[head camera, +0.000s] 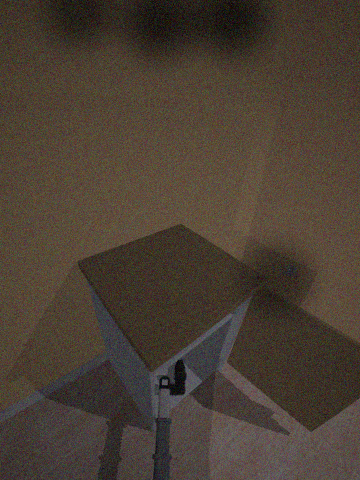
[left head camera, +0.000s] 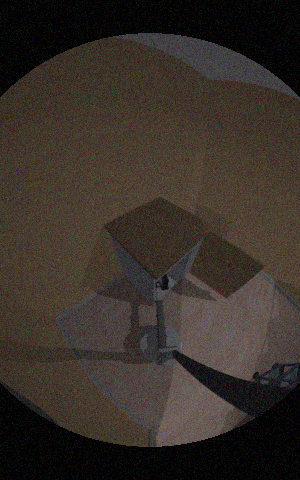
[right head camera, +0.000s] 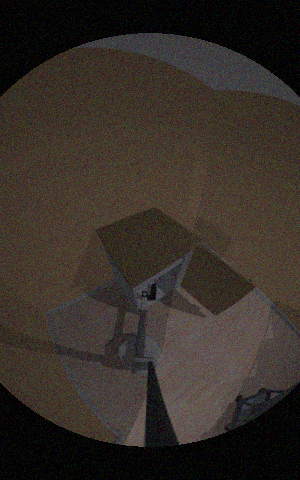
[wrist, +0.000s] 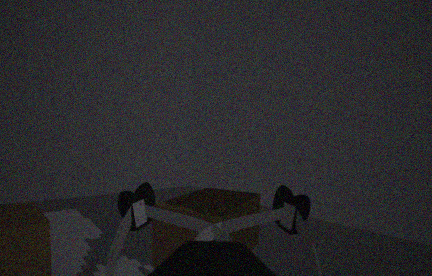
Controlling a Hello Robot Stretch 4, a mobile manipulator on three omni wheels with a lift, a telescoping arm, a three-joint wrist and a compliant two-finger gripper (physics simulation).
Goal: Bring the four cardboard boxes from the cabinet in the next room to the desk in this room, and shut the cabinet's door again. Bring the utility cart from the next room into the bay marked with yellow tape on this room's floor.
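The cabinet (head camera: pixel 165 295) (left head camera: pixel 155 237) (right head camera: pixel 145 245) has a brown top and pale sides, with an open front towards the arm. Its door cannot be made out clearly. My gripper (wrist: pixel 214 200) is open in the wrist view, its fingers wide apart. In the head view the wrist is at the cabinet's open front, and the fingertips are hard to make out. A brown cardboard box (wrist: pixel 232 204) is beyond and between the fingers, not gripped. Another cardboard box (wrist: pixel 22 240) is at the wrist view's left edge. The dark-framed cart (left head camera: pixel 282 376) (right head camera: pixel 255 402) is at lower right. Desk and yellow tape do not show.
A flat brown top (head camera: pixel 305 360) (left head camera: pixel 227 265) (right head camera: pixel 217 280) is close to the right of the cabinet. Brown walls rise behind both. My arm (head camera: pixel 162 440) reaches from the bottom of the head view to the cabinet front. The pictures are dark and grainy.
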